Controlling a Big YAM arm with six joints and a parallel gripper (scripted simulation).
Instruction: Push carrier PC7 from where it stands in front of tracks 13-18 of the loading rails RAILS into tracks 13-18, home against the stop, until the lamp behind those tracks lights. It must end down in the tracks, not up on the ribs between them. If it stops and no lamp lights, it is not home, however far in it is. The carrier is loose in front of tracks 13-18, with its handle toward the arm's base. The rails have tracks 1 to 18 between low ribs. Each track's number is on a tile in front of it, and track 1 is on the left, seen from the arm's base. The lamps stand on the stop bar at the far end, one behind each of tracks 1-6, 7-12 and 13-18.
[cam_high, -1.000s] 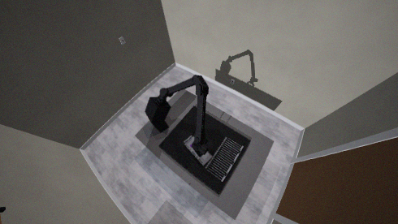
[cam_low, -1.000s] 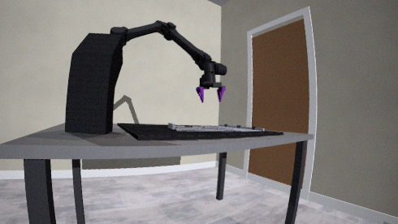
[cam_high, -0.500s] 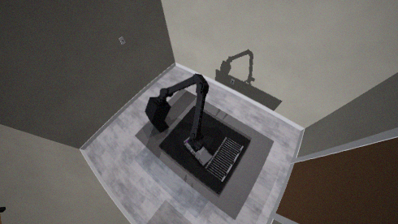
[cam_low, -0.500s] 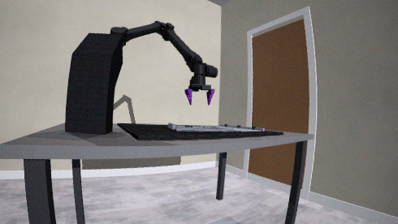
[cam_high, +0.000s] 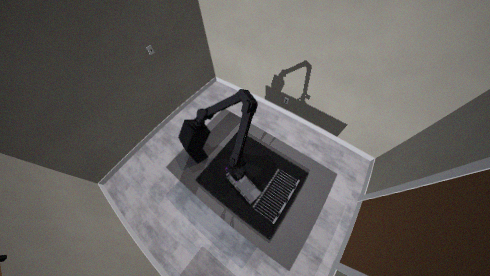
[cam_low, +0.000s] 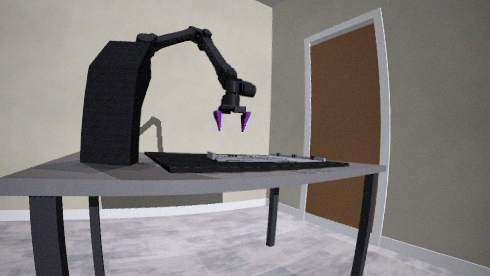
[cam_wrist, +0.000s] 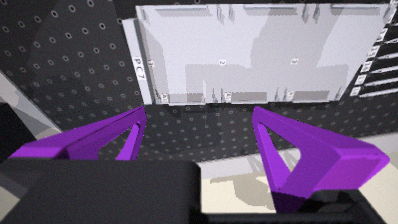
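Right now my hand is 11 cm above the carrier PC7 and 8 cm short of it.
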